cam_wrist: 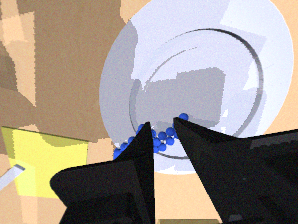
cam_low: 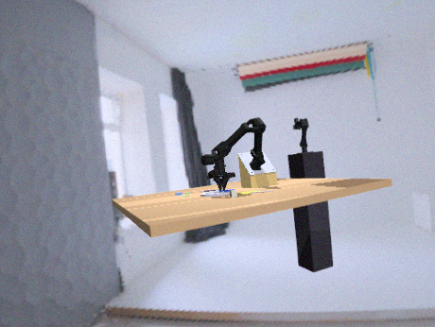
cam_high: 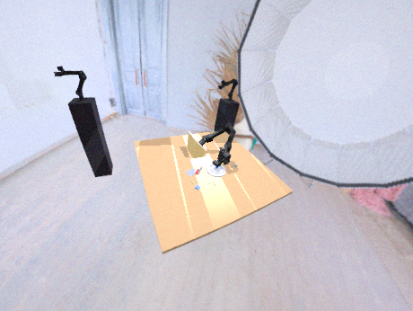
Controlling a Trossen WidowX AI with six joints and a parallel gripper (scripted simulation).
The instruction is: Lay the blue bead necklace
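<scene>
Right now the round bead board is 2 cm ahead of my gripper tip, 4 cm to the right of it and 1 cm below it. Also, from my gripper tip: yellow flat piece (11 cm behind, 12 cm to the left, 2 cm below); red-and-grey object (1 cm behind, 22 cm to the right, 2 cm below); white cylinder (2 cm ahead, 20 cm to the left).
</scene>
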